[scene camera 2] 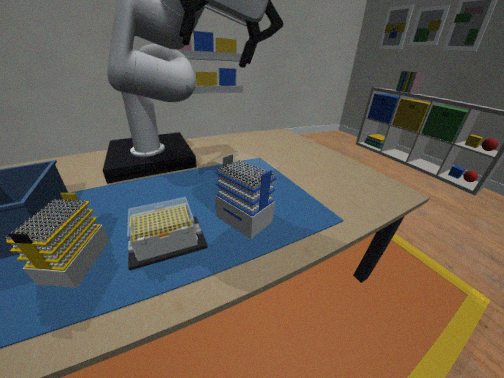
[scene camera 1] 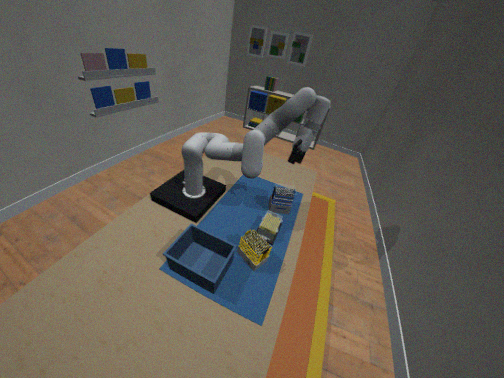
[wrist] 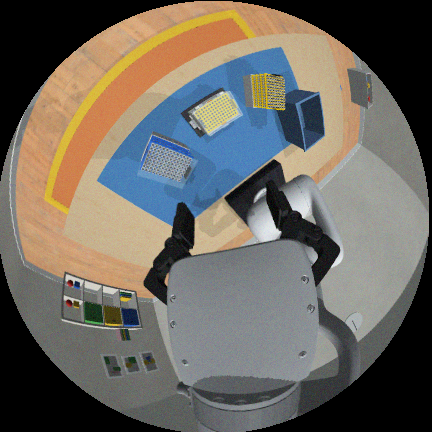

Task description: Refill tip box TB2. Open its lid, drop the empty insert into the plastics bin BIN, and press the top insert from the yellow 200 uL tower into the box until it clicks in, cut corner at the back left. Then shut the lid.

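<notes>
The tip box (scene camera 1: 270,226) (scene camera 2: 164,235) (wrist: 216,113) stands in its dark holder on the blue mat, between the two towers. A clear lid covers it and looks shut; a yellow insert shows through. The yellow tower (scene camera 1: 255,248) (scene camera 2: 57,240) (wrist: 266,92) holds several stacked inserts with grey tips, on a light base. The dark blue bin (scene camera 1: 200,257) (scene camera 2: 25,192) (wrist: 304,120) stands beside the yellow tower, its inside empty in scene camera 1. My gripper (scene camera 1: 296,159) (scene camera 2: 216,52) (wrist: 226,199) is open and empty, high above the table, well away from the box.
A blue tower (scene camera 1: 282,199) (scene camera 2: 245,197) (wrist: 167,159) stands on the other side of the box from the yellow tower. The arm's black base plate (scene camera 1: 207,202) (scene camera 2: 114,159) (wrist: 250,192) sits behind the blue mat (scene camera 1: 250,300) (scene camera 2: 300,210) (wrist: 130,170). A cube shelf stands by the far wall.
</notes>
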